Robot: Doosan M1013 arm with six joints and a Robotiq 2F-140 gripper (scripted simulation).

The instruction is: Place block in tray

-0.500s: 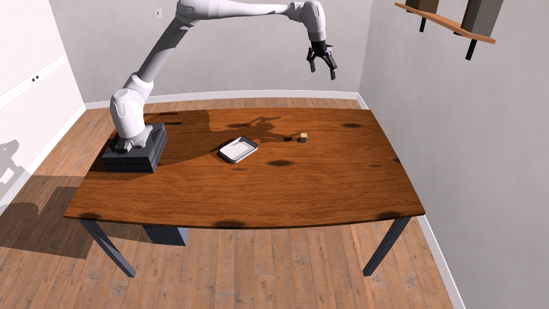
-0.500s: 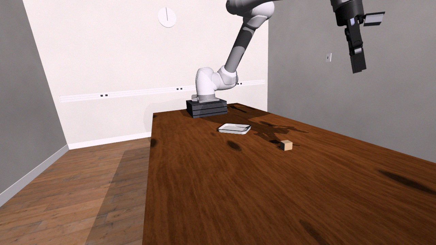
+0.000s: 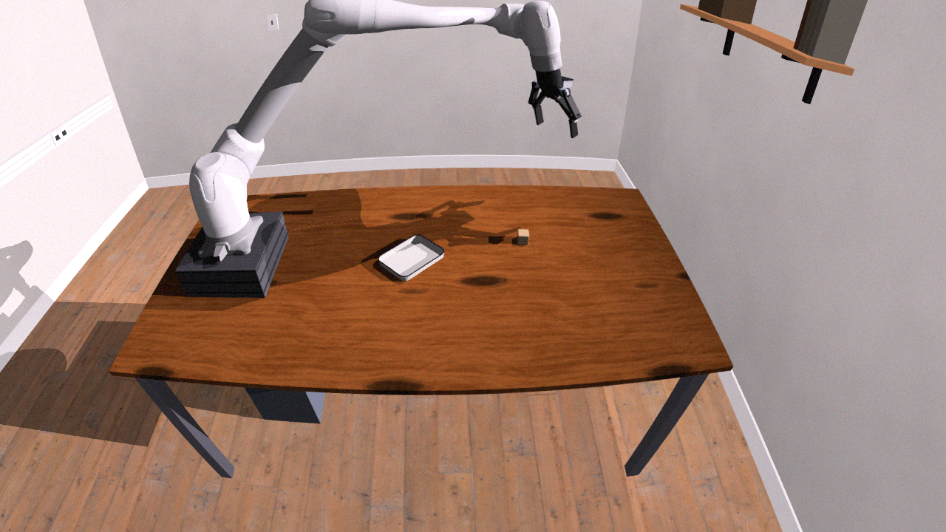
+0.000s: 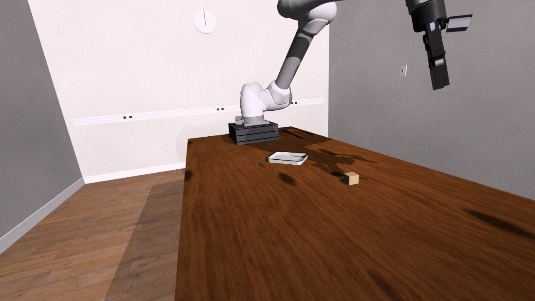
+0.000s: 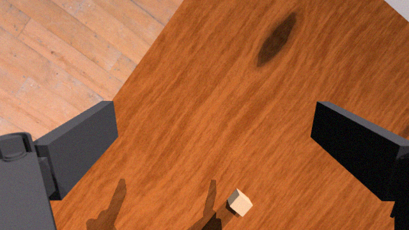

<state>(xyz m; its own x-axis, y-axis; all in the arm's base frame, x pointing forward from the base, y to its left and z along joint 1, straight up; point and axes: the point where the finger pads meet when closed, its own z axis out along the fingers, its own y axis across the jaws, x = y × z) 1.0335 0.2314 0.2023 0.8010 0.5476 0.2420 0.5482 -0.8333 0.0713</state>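
My hand is 120 mm past the tan block, 190 mm to the left of it and 290 mm above it. Round my hand: white tray (470 mm behind, 260 mm to the right, 290 mm below).
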